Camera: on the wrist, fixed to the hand. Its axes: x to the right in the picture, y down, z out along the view.
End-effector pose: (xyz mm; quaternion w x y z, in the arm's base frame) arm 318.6 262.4 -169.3 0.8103 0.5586 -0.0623 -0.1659
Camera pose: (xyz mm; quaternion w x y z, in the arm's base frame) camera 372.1 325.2 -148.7 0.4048 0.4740 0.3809 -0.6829
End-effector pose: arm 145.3 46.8 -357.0 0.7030 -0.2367 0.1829 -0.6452
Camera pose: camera 153.4 16.5 -436.0 0.0163 -0.2381 -0.0595 -0.9693
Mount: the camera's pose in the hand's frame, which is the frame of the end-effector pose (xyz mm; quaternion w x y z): 27.1 49.9 -63.3 0.6823 0.0522 0.0310 -0.7285
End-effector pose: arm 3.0 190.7 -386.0 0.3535 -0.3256 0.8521 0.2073
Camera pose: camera -76.2 177.7 -357.8 0.3828 -0.8309 0.3660 -0.1707
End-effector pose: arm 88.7 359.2 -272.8 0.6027 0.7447 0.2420 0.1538
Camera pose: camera 87.1 418.3 -211.7 0.4769 0.3585 0.7344 -0.3237
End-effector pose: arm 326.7 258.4 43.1 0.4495 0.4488 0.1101 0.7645
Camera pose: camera 242.4 266.1 51.3 0.8368 0.2258 0.4559 0.2023
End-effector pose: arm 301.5 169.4 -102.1 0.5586 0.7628 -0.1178 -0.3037
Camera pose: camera 368.5 187.4 -52.9 0.1237 0.6449 0.4768 -0.5844
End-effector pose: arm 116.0 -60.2 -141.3 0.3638 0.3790 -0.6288 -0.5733
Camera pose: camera 157.4 -109.8 -86.0 0.1697 -0.7534 0.1716 0.6116
